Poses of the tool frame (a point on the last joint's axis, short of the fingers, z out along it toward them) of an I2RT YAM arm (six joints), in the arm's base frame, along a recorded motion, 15 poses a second.
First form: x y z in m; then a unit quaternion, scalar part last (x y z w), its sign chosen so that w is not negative.
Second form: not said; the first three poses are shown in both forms.
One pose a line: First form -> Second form
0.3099, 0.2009, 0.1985, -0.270, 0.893, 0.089, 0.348 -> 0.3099, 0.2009, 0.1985, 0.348, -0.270, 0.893, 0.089
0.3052, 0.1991, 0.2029, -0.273, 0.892, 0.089, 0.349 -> 0.3052, 0.1991, 0.2029, 0.349, -0.273, 0.892, 0.089
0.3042, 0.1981, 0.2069, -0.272, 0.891, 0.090, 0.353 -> 0.3042, 0.1981, 0.2069, 0.353, -0.272, 0.891, 0.090
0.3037, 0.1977, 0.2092, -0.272, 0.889, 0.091, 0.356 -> 0.3037, 0.1977, 0.2092, 0.356, -0.272, 0.889, 0.091
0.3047, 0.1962, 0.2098, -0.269, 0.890, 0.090, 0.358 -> 0.3047, 0.1962, 0.2098, 0.358, -0.269, 0.890, 0.090
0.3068, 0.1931, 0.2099, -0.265, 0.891, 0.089, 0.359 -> 0.3068, 0.1931, 0.2099, 0.359, -0.265, 0.891, 0.089
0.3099, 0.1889, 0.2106, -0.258, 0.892, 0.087, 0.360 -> 0.3099, 0.1889, 0.2106, 0.360, -0.258, 0.892, 0.087
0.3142, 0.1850, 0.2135, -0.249, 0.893, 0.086, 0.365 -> 0.3142, 0.1850, 0.2135, 0.365, -0.249, 0.893, 0.086
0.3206, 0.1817, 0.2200, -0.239, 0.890, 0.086, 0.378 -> 0.3206, 0.1817, 0.2200, 0.378, -0.239, 0.890, 0.086
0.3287, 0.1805, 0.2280, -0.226, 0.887, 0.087, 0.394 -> 0.3287, 0.1805, 0.2280, 0.394, -0.226, 0.887, 0.087
